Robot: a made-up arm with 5 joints.
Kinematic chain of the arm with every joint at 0, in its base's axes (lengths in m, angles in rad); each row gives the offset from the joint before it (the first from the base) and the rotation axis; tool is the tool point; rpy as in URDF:
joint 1: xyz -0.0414 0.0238 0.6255 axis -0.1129 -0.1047 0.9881
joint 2: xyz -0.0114 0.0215 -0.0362 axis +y
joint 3: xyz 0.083 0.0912 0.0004 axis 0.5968 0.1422 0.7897
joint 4: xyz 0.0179 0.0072 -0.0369 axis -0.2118 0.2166 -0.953
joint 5: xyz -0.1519 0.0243 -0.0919 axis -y
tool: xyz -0.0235 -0.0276 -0.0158 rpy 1.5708 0 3.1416
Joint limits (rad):
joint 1: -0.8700..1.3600
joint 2: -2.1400..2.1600
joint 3: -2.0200..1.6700
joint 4: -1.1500..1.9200
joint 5: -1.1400..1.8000
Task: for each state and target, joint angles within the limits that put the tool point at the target. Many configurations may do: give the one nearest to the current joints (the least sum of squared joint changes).
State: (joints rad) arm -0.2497 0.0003 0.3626 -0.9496 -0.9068
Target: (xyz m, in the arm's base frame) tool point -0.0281 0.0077 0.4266
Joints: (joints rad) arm -0.0376 -0.0480 -0.1928 -1.1500 -0.7547
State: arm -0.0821 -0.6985 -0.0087 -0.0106 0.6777
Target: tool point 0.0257 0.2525 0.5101
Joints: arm 0.2987 -1.2560 -0.2455 0.6512 0.6611
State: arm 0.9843 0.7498 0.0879 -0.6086 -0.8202
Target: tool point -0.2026 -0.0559 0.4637
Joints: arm 0.6290 1.1842 0.5833 -1.0283 -0.6090
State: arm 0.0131 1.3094 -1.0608 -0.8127 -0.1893
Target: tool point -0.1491 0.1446 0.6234
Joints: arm -0.6616 1.1634 -1.1454 -0.8238 -0.3425
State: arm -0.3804 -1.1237 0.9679 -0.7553 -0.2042
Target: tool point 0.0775 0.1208 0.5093
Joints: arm 0.3497 -1.2900 0.9332 -0.4015 -0.2487
